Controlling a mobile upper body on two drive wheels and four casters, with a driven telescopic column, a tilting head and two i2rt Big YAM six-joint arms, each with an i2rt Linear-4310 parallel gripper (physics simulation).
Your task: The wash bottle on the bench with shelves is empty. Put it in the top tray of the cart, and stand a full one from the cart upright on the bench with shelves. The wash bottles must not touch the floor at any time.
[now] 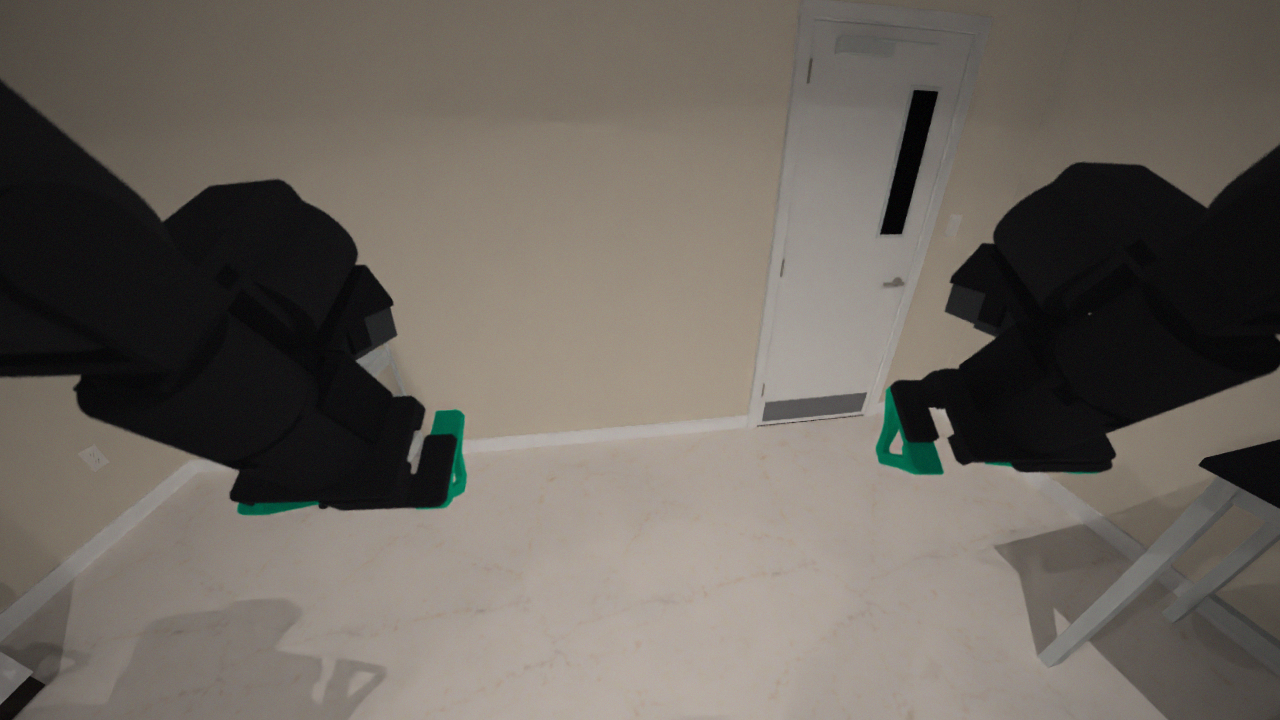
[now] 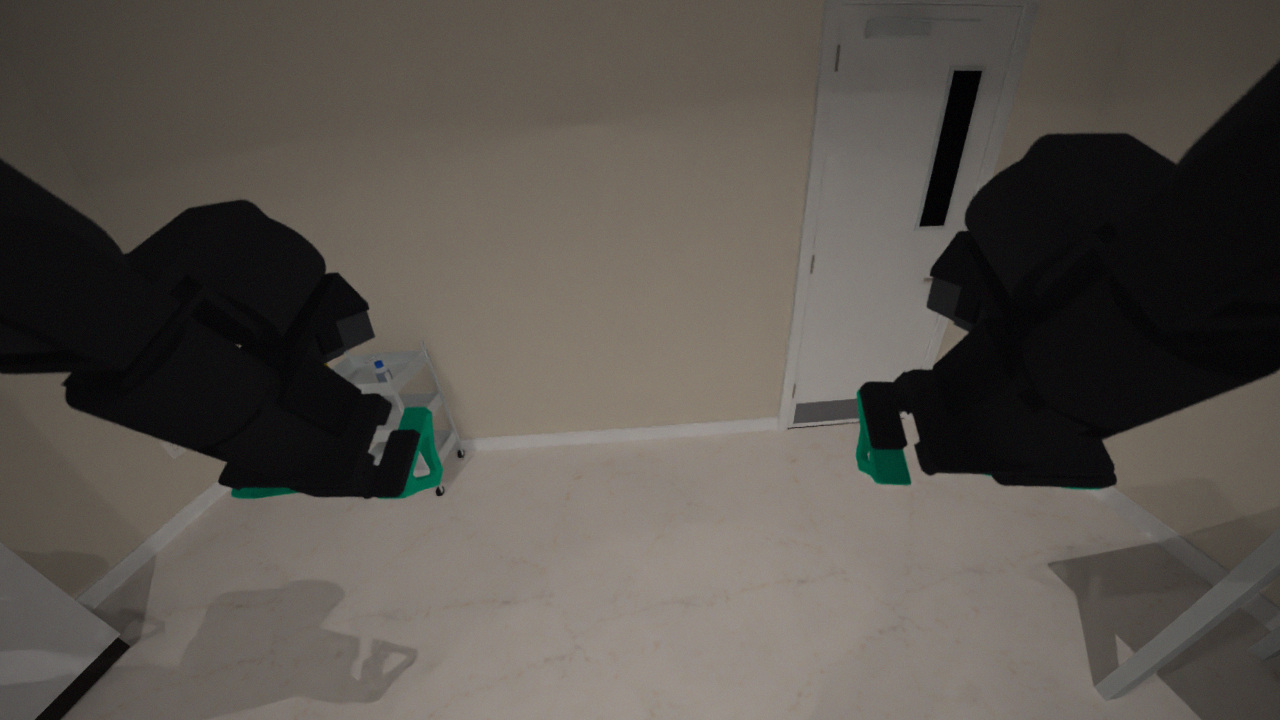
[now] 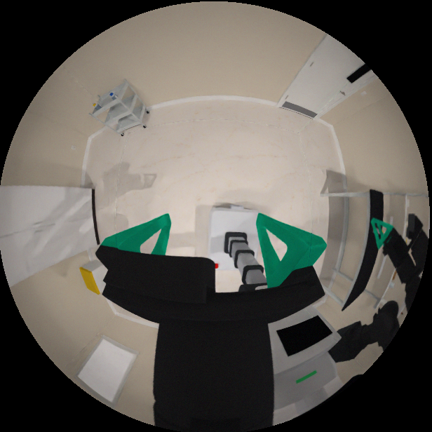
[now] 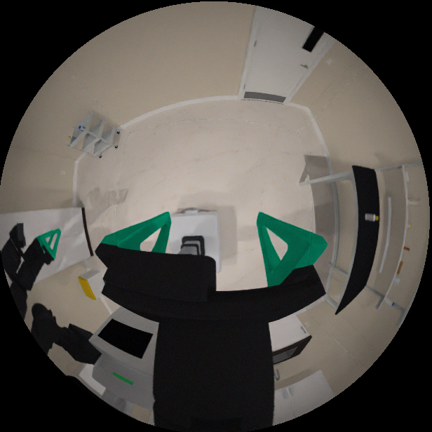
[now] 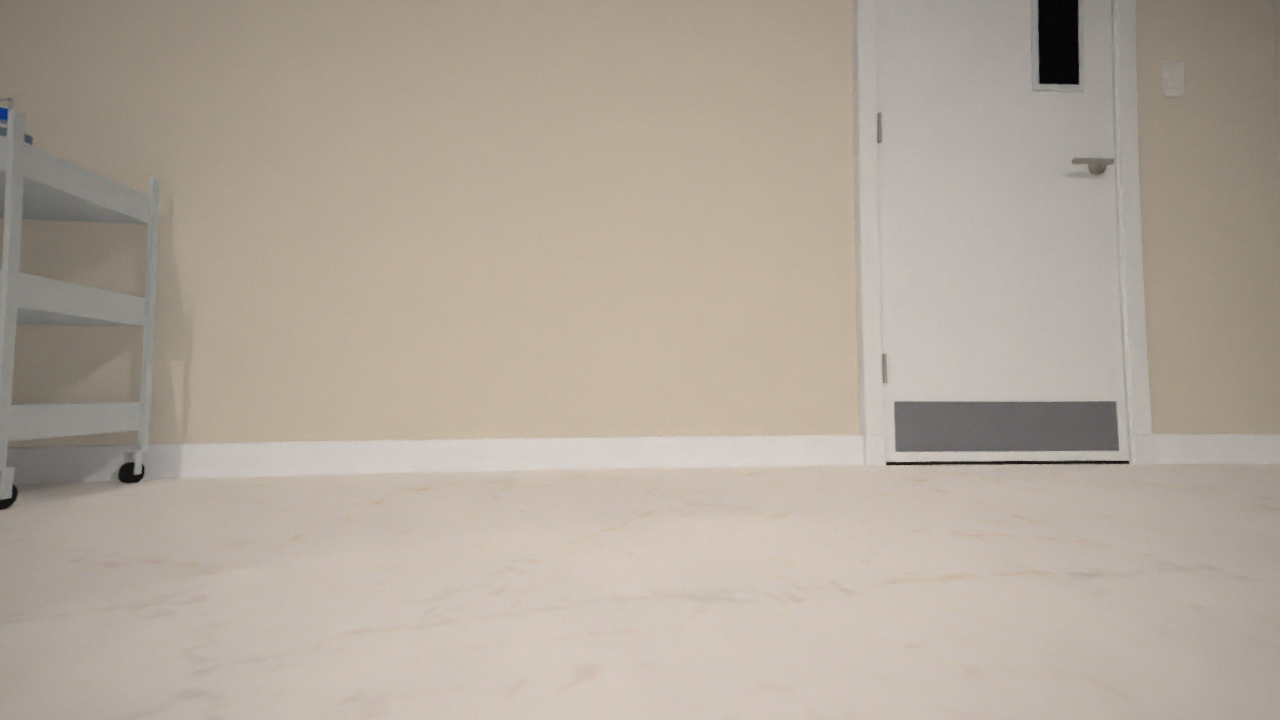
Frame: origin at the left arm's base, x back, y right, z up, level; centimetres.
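Seen in the pictures: left gripper, between the fingertips: (image 1: 407,486) (image 2: 390,478); right gripper, between the fingertips: (image 1: 931,456) (image 2: 919,464).
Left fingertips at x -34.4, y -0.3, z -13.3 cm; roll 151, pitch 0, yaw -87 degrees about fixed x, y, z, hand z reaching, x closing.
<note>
A point is followed by its place in that frame.
The wash bottle (image 4: 371,217), white with a yellow cap, stands on the black top of the bench with shelves (image 1: 1253,470) (image 3: 362,265) (image 4: 356,265) at the right. The grey three-tray cart (image 2: 402,362) {y -119.9, x -174.5, z -74.3 cm} (image 3: 131,119) (image 4: 100,145) (image 5: 89,186) {y -104.2, x -159.3, z -71.6 cm} stands at the far left by the wall. A blue-capped bottle (image 2: 379,368) {y -108.5, x -147.3, z -62.9 cm} (image 3: 112,94) (image 4: 80,128) is in its top tray, beside a small yellow-topped item (image 3: 94,105) (image 4: 70,137). My left gripper (image 1: 362,483) (image 3: 213,217) and right gripper (image 1: 981,452) (image 4: 213,215) are open, empty and high above the floor, away from cart and bench.
A white door (image 1: 845,223) {y 125.1, x -202.5, z -17.2 cm} (image 5: 966,268) {y 121.5, x -202.2, z -81.1 cm} is in the far wall. A white surface with a dark edge (image 2: 53,626) {y -191.7, x -49.2, z -109.7 cm} (image 3: 45,220) is at the left. A white box with a yellow side (image 3: 90,280) (image 4: 87,288) is near it. My grey base (image 3: 232,220) is below the grippers.
</note>
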